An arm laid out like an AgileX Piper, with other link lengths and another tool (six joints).
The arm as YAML. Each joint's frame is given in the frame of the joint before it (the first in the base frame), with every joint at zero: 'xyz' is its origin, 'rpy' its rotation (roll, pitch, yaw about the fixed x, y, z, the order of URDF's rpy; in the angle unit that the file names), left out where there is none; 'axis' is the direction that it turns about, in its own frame. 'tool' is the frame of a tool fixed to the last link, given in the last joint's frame.
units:
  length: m
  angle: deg
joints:
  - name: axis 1
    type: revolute
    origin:
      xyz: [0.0, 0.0, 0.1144]
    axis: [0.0, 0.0, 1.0]
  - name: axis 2
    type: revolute
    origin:
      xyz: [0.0, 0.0, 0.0]
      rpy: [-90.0, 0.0, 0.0]
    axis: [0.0, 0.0, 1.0]
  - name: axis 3
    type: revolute
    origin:
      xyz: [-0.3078, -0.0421, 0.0]
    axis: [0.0, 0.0, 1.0]
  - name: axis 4
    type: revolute
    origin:
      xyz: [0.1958, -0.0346, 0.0]
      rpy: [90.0, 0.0, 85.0]
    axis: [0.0, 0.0, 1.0]
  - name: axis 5
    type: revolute
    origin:
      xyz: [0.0, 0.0, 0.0]
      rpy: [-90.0, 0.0, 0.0]
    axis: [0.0, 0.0, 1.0]
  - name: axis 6
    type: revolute
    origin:
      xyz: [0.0, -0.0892, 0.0]
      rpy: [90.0, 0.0, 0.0]
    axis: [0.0, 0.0, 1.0]
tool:
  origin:
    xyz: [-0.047, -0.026, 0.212]
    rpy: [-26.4, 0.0, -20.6]
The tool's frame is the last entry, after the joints.
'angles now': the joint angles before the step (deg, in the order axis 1, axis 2, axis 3, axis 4, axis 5, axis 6). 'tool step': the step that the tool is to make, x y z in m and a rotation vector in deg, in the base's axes. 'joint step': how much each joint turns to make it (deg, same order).
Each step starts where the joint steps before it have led.
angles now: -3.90, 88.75, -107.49, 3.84, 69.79, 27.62
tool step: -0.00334, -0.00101, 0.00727, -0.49, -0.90, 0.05
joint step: 0.01, -0.92, 0.01, -0.29, -0.01, -0.23
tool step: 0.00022, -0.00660, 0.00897, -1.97, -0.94, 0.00
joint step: -0.06, -0.17, -0.98, -1.38, 0.12, -0.91
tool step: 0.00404, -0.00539, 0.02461, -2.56, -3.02, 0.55
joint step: 0.00, 0.01, -3.27, -1.26, 0.12, -1.67
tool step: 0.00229, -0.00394, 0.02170, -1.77, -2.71, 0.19
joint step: 0.00, -0.01, -2.86, -0.91, 0.05, -1.03
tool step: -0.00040, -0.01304, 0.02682, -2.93, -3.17, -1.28
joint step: -0.01, 0.00, -3.39, -2.79, 0.01, -0.47
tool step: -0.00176, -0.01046, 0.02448, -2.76, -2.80, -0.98
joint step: 0.01, 0.00, -3.02, -2.37, -0.02, -0.79
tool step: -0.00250, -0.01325, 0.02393, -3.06, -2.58, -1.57
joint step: 0.00, 0.34, -3.26, -2.98, 0.06, -0.69
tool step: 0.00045, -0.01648, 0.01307, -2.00, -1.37, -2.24
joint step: -0.75, 1.15, -2.71, -2.34, 0.01, -0.17
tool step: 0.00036, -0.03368, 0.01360, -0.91, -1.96, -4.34
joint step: -3.73, 2.42, -4.37, -0.91, -0.10, -0.01
